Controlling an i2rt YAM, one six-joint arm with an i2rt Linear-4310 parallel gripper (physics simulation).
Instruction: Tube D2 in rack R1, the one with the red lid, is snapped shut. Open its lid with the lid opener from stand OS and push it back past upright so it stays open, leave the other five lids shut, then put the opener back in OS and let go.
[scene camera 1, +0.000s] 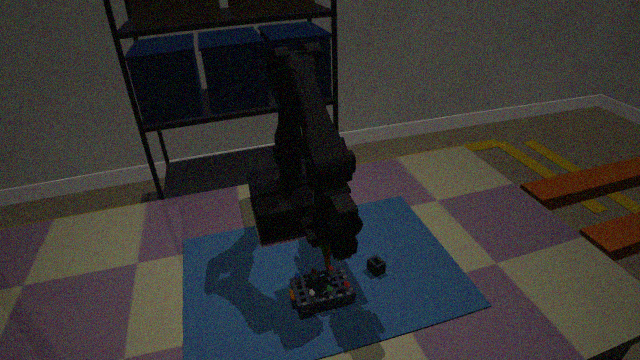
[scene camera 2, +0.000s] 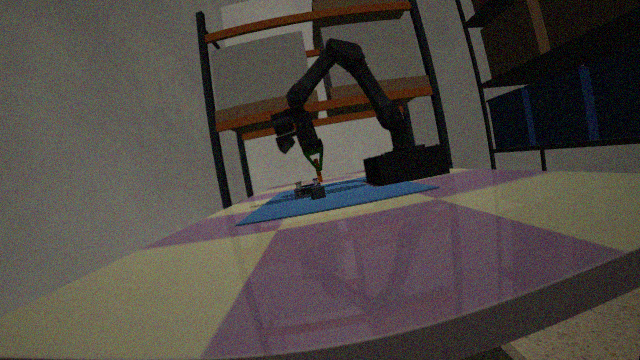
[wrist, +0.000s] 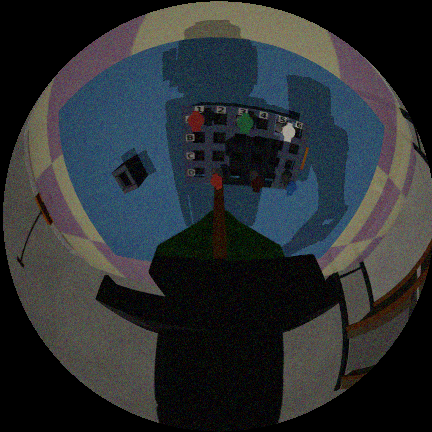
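Pixels of known places: gripper, fingertip midpoint: (scene camera 1: 326, 253) (scene camera 2: 320, 171) (wrist: 218, 216); arm's base, origin of the base link: (scene camera 1: 292, 182) (scene camera 2: 403, 151).
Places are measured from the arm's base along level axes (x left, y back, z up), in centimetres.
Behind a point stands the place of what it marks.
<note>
Rack R1 (scene camera 1: 308, 310) @(x -9.8, y -38.0, z -8.0 cm) (scene camera 2: 317, 195) (wrist: 200, 146) @(x -0.6, y -35.0, z -5.8 cm) is a dark grid block on the blue mat (scene camera 1: 426, 268) @(x 20.8, y -37.4, z -8.8 cm) (wrist: 100, 120) @(x 13.5, y -42.2, z -8.8 cm). My gripper (scene camera 1: 327, 250) @(x -2.0, y -29.8, z -1.5 cm) (scene camera 2: 315, 158) (wrist: 220, 212) @(x -2.0, y -29.8, z -1.5 cm) hangs just behind the rack's near row D. It is shut on the orange-brown lid opener (scene camera 1: 327, 258) @(x -2.2, y -31.0, z -1.8 cm) (scene camera 2: 318, 171) (wrist: 219, 235) @(x -2.1, y -31.2, z 1.8 cm), which points down. The opener's tip touches the red lid of tube D2 (wrist: 217, 181) @(x -2.0, y -31.9, z -4.0 cm) (scene camera 1: 330, 266) @(x -1.8, y -31.6, z -3.9 cm). I cannot tell how far that lid is tipped. Other lids show in red (wrist: 196, 120) @(x -0.8, y -37.9, z -4.0 cm), green (wrist: 244, 123) @(x -4.5, y -37.4, z -4.0 cm), white (wrist: 288, 131) @(x -8.4, y -37.0, z -4.0 cm), dark red (wrist: 257, 184) @(x -5.8, y -31.4, z -4.0 cm) and blue (wrist: 290, 187) @(x -9.6, y -31.0, z -4.0 cm). Stand OS (scene camera 1: 376, 265) @(x 8.8, y -34.0, z -5.8 cm) (wrist: 130, 174) @(x 8.2, y -33.3, z -5.7 cm) is a small black block, empty.
The arm's black base (scene camera 1: 279, 214) @(x -7.5, y -11.6, z -1.1 cm) (scene camera 2: 408, 164) @(x 10.8, y -4.2, z -4.1 cm) sits at the mat's far edge. A dark shelf unit (scene camera 1: 334, 71) with blue bins stands behind it. Another shelf with orange boards (scene camera 2: 208, 107) shows in scene camera 2. The arm's shadow covers the rack's middle.
</note>
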